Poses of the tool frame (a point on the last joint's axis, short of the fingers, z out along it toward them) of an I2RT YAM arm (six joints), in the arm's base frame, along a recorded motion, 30 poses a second.
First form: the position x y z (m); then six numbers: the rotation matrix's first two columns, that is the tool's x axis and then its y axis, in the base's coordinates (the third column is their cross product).
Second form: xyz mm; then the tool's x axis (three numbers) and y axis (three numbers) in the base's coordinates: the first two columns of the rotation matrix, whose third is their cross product. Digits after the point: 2 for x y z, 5 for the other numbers.
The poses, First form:
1: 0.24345, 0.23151, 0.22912, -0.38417, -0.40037, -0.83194, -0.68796, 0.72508, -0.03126
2: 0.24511, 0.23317, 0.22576, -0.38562, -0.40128, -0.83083, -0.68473, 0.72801, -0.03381
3: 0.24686, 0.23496, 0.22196, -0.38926, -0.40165, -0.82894, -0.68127, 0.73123, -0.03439
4: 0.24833, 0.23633, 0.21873, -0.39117, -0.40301, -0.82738, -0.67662, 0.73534, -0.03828
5: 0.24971, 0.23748, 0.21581, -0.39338, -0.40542, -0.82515, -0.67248, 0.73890, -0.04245
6: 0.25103, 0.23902, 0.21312, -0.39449, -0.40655, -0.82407, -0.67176, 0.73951, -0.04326
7: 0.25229, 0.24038, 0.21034, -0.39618, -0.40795, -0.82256, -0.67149, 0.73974, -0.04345
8: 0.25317, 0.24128, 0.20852, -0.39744, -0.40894, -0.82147, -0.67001, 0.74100, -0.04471
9: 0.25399, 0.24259, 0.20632, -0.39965, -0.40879, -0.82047, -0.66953, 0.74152, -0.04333
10: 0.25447, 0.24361, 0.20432, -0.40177, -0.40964, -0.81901, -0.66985, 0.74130, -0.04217
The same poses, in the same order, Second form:
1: 243.45, 231.51, 229.12, -0.38417, -0.40037, -0.83194, -0.68796, 0.72508, -0.03126
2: 245.11, 233.17, 225.76, -0.38562, -0.40128, -0.83083, -0.68473, 0.72801, -0.03381
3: 246.86, 234.96, 221.96, -0.38926, -0.40165, -0.82894, -0.68127, 0.73123, -0.03439
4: 248.33, 236.33, 218.73, -0.39117, -0.40301, -0.82738, -0.67662, 0.73534, -0.03828
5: 249.71, 237.48, 215.81, -0.39338, -0.40542, -0.82515, -0.67248, 0.73890, -0.04245
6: 251.03, 239.02, 213.12, -0.39449, -0.40655, -0.82407, -0.67176, 0.73951, -0.04326
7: 252.29, 240.38, 210.34, -0.39618, -0.40795, -0.82256, -0.67149, 0.73974, -0.04345
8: 253.17, 241.28, 208.52, -0.39744, -0.40894, -0.82147, -0.67001, 0.74100, -0.04471
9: 253.99, 242.59, 206.32, -0.39965, -0.40879, -0.82047, -0.66953, 0.74152, -0.04333
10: 254.47, 243.61, 204.32, -0.40177, -0.40964, -0.81901, -0.66985, 0.74130, -0.04217
